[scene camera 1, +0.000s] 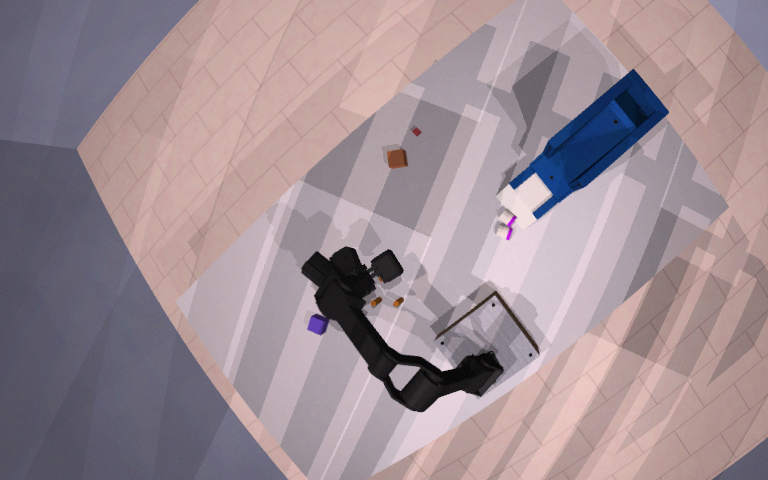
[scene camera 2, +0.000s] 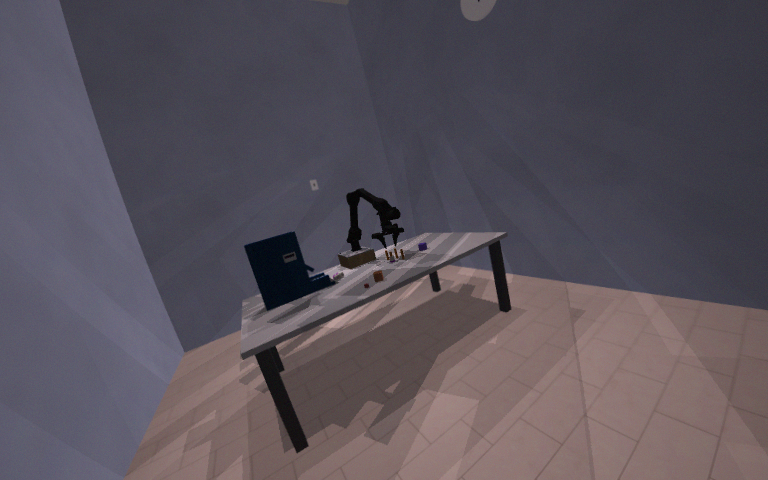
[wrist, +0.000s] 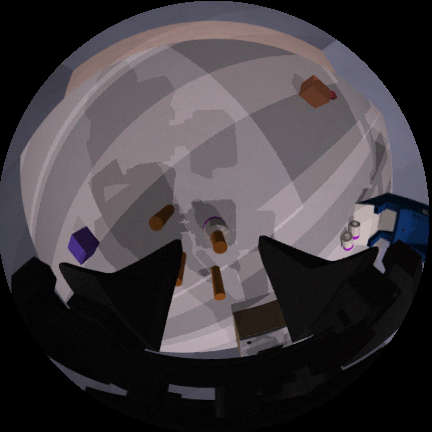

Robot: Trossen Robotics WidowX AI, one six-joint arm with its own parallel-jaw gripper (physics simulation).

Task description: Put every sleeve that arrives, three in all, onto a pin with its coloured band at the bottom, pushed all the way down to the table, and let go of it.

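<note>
A white sleeve (wrist: 221, 227) is around an orange pin (wrist: 219, 243), its purple band at the bottom, apparently at table level; the pin top sticks out above it. Other orange pins (wrist: 161, 218) (scene camera 1: 398, 302) stand around it; one is partly hidden by a finger in the wrist view. My gripper (wrist: 220, 243) (scene camera 2: 390, 245) is open and empty above the sleeved pin, with its fingertips apart on either side in the wrist view. Two more white sleeves, one (scene camera 1: 506, 216) (wrist: 354, 228) beside the other (scene camera 1: 502, 230) (wrist: 346, 240), are at the chute mouth, apparently lying on their sides, each with a purple band at one end.
A blue chute (scene camera 1: 594, 135) (scene camera 2: 277, 271) with a white lip (scene camera 1: 523, 199) stands by the two sleeves. A wood-sided box (scene camera 1: 518, 322) (scene camera 2: 357, 258) is beside the arm base. A purple cube (scene camera 1: 317, 324) (wrist: 83, 245), an orange-brown block (scene camera 1: 397, 159) (wrist: 314, 92) and a small red cube (scene camera 1: 416, 131) are on the table.
</note>
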